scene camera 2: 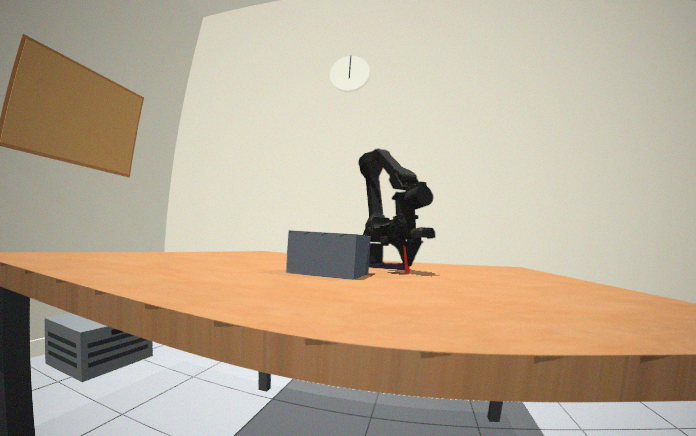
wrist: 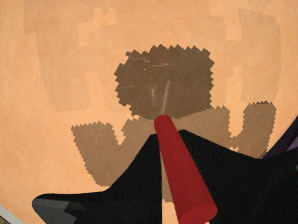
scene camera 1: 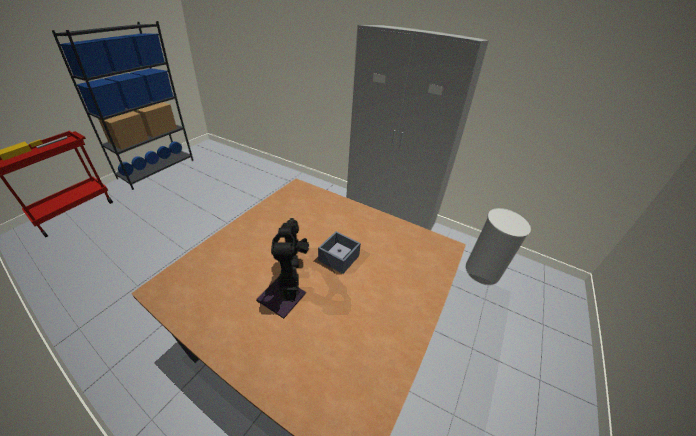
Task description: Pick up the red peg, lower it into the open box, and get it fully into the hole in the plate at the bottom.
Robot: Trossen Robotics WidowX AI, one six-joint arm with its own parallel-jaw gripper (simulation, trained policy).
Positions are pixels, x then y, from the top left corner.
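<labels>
There is a grey box here, and I see it in scene camera 1 (340, 265). The box is visible to me in scene camera 2 (336, 255) as well, while the grey box is out of frame in the wrist view.
</labels>
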